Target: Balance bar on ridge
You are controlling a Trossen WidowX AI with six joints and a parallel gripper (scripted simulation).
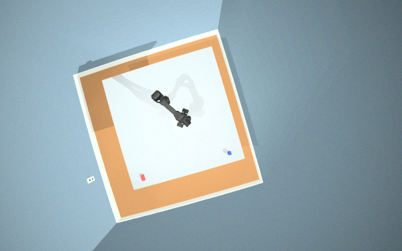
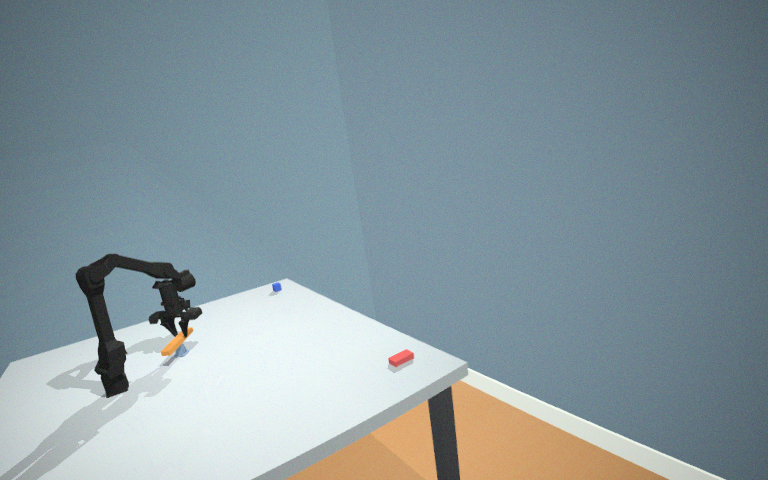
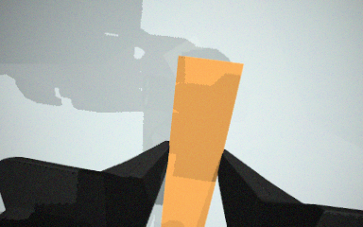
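Now: gripper tip 2 cm past the orange bar and 2 cm to the left of it. From my gripper tip the other things lie so: small blue cube: 50 cm ahead, 36 cm to the left, 4 cm below; then red block: 50 cm ahead, 64 cm to the right, 4 cm below.
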